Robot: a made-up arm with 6 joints.
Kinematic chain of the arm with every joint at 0, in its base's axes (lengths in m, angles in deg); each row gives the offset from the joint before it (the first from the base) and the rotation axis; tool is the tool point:
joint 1: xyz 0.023 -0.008 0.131 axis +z
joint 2: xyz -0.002 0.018 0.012 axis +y
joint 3: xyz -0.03 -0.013 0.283 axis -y
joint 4: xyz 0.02 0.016 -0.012 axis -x
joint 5: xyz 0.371 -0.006 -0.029 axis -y
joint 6: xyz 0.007 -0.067 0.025 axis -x
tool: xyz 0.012 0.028 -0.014
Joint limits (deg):
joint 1: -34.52..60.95
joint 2: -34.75..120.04
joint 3: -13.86..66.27
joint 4: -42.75..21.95
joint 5: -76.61..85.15
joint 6: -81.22..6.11
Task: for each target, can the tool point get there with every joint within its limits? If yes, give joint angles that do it. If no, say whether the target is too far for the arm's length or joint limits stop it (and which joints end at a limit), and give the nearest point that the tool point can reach.
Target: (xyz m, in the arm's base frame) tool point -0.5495 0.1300 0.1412
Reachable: no: joint limits stop it (at a limit: joint 2, joint 3, joint 4, joint 5, joint 6) | nearest point -0.0789 0.0166 -0.2407 | short by 0.617 m
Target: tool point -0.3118 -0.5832 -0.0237
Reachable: no: joint limits stop it (at a limit: joint 1, joint 2, joint 3, joint 4, joint 5, joint 6) | nearest point -0.0322 -0.0971 -0.2407 | short by 0.601 m
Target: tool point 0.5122 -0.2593 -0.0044
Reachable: yes | joints -25.03 67.48 25.18 14.99 -8.89 -29.53
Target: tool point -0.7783 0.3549 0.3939
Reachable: no: too far | nearest point -0.2396 0.1109 0.7189 | short by 0.675 m
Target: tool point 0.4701 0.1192 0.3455
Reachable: yes | joints 19.13 18.63 10.12 -17.17 -1.12 -56.98
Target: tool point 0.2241 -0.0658 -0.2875
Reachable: yes | joints -13.84 95.67 3.46 -25.22 -63.26 -54.39
